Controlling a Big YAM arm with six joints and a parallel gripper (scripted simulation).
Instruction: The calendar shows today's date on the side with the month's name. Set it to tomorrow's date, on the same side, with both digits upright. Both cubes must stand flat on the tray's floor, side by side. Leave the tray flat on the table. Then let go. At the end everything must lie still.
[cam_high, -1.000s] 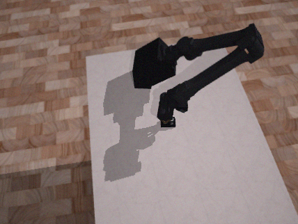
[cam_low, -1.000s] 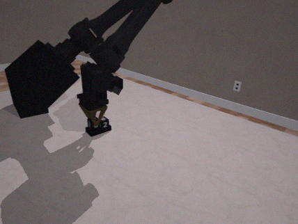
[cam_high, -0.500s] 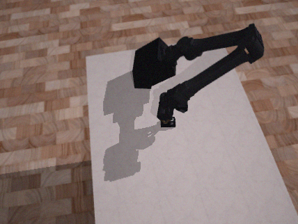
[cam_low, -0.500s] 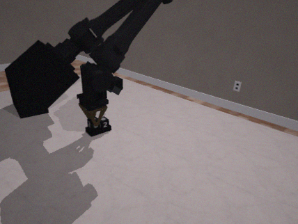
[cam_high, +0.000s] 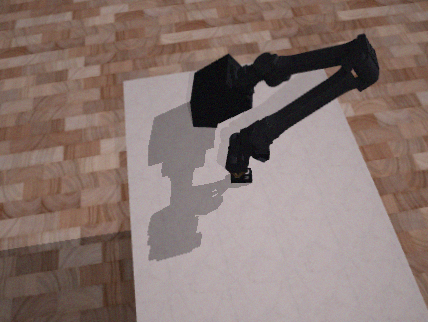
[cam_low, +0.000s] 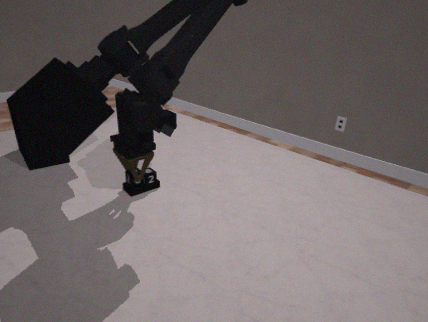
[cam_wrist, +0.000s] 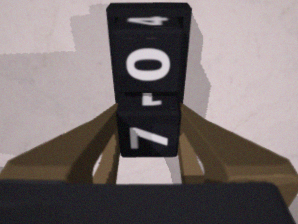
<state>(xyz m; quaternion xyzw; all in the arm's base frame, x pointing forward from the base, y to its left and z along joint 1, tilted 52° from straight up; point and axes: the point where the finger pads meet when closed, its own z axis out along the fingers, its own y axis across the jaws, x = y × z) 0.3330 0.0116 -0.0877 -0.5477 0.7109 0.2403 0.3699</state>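
The black digit cube is right at my hand. Round my hand: black tray: 1 cm to the left, 3 cm below.
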